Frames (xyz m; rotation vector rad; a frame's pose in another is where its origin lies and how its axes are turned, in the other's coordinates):
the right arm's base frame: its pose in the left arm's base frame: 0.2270 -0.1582 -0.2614 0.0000 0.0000 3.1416
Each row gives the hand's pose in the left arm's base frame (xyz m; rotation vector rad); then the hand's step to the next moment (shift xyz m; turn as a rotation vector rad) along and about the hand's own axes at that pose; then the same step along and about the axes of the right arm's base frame.
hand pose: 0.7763 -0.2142 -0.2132 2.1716 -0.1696 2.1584
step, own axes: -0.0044 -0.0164 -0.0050 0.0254 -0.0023 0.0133
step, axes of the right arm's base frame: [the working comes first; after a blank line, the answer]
step, axes of the left arm's base frame: -0.0028 0.0170 -0.0040 0.0136 -0.0001 0.0253

0.0028 -0.0170 -0.0040 -0.0136 0.0001 0.0253
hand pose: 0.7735 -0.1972 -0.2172 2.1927 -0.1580 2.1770
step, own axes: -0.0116 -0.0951 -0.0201 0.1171 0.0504 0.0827
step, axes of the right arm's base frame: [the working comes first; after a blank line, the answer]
step, axes of the left arm's base frame: -0.0100 0.0971 -0.0078 0.0775 -0.0634 0.1143

0.0100 -0.0971 -0.0078 -0.0775 0.0634 0.1143
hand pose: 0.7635 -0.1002 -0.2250 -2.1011 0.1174 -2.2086
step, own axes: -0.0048 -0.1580 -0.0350 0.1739 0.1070 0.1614
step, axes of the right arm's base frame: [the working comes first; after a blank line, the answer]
step, axes of the left arm's base frame: -0.0368 0.1572 0.0122 0.1540 -0.1258 0.1679

0.0368 -0.1572 0.0122 -0.1540 0.1258 0.1679
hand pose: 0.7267 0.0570 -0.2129 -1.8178 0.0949 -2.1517
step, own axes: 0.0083 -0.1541 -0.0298 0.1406 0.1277 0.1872
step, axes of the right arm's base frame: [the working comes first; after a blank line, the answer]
step, axes of the left arm's base frame: -0.0609 0.1388 0.0416 0.1878 -0.1319 0.1359

0.0609 -0.1388 0.0416 -0.1878 0.1319 0.1359
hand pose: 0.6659 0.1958 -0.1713 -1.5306 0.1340 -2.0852
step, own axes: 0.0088 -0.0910 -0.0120 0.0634 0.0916 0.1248
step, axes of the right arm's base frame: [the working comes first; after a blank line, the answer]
step, axes of the left arm's base frame: -0.0459 0.0701 0.0385 0.1338 -0.0789 0.0622

0.0459 -0.0701 0.0385 -0.1338 0.0789 0.0622
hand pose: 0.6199 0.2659 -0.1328 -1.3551 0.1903 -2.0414
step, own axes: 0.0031 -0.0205 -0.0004 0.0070 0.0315 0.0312
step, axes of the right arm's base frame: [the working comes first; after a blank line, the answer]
step, axes of the left arm's base frame: -0.0103 0.0137 0.0117 0.0394 -0.0210 0.0048

0.0103 -0.0137 0.0117 -0.0394 0.0210 0.0048
